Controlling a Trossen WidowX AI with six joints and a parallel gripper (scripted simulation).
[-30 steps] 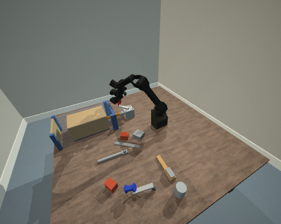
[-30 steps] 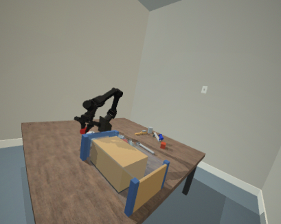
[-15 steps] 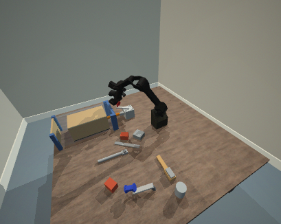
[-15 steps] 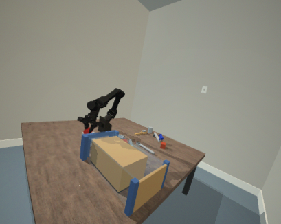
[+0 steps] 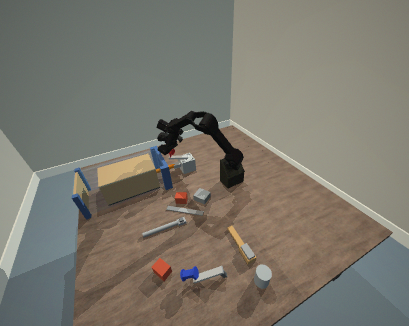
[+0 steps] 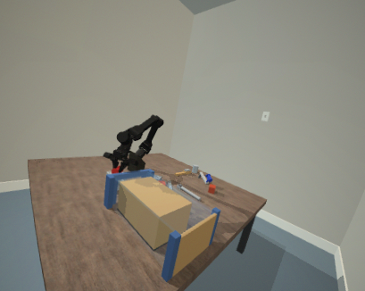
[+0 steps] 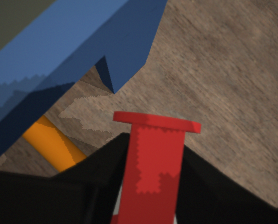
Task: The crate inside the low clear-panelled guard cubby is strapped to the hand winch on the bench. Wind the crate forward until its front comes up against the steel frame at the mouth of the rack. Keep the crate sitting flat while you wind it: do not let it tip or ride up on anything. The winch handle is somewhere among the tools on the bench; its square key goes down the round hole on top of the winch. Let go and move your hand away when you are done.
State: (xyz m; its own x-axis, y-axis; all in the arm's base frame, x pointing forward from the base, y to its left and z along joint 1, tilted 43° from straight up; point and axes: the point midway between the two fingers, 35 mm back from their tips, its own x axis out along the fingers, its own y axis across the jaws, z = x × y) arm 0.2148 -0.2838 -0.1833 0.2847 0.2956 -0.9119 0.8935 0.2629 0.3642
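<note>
My gripper tip is 40 mm to the right of the red-gripped winch handle, 40 mm past it and 30 mm above it. From my gripper tip the other things lie so: blue frame 70 mm ahead, 50 mm to the left, 30 mm below; red handle knob 10 mm to the left, 10 mm behind; grey winch 100 mm below, 100 mm behind, 70 mm to the left.
</note>
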